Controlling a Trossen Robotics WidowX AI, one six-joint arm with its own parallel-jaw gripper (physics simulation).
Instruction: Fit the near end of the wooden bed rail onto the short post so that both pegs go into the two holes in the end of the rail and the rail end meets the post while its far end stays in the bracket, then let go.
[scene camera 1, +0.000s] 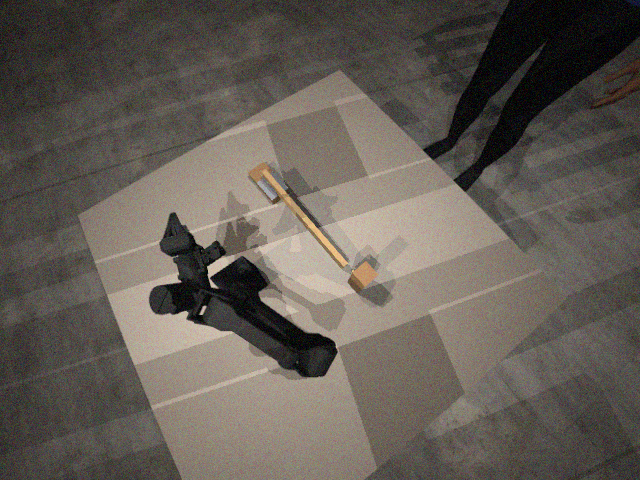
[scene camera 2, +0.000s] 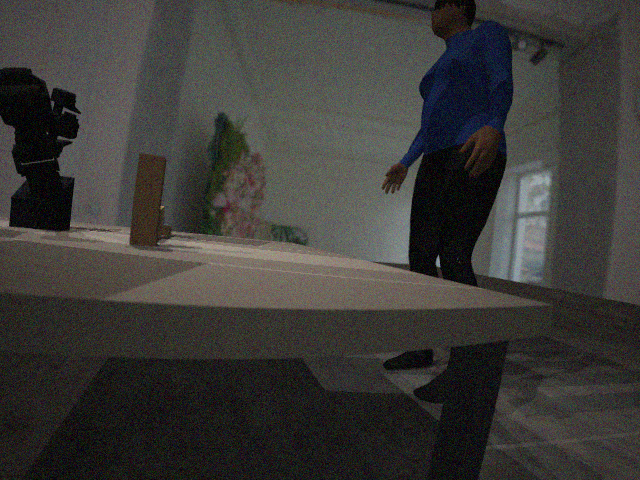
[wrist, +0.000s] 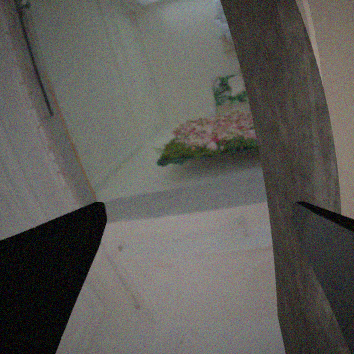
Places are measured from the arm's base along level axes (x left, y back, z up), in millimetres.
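Pixels of known places: gripper, between the fingertips: (scene camera 1: 178, 219) (wrist: 200, 212); arm's base, origin of its link: (scene camera 1: 242, 281) (scene camera 2: 45, 189).
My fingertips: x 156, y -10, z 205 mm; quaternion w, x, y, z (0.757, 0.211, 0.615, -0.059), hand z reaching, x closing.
Observation:
Ahead of a thing's pixels: the offset from my fingertips to its top centre. "pt": to the spot under its first point. Level surfaces: height alone.
The wooden bed rail (scene camera 1: 307, 223) lies diagonally on the table in scene camera 1. Its far end rests at the orange bracket {pt dx +169, dy -292, dz -272 mm} (scene camera 1: 257, 169), which has a grey part beside the rail. Its near end is close to the short post {pt dx -397, dy -254, dz -126 mm} (scene camera 1: 363, 273) (scene camera 2: 147, 198), with a small gap between them. The pegs and holes are too small to make out. In scene camera 2 the post stands upright and hides most of the rail. My gripper (scene camera 1: 173, 219) (wrist: 200, 212) is open and empty, left of the rail and well away from it, pointing away from it towards the wall in the wrist view.
The arm's black base (scene camera 1: 240, 276) (scene camera 2: 42, 204) stands on the table {dz -306 mm} (scene camera 1: 392, 372) (scene camera 2: 320, 291) left of the post. The arm's elbow (scene camera 1: 316, 355) is over the table below it in scene camera 1. A person (scene camera 1: 509, 98) (scene camera 2: 465, 103) stands beyond the table's edge.

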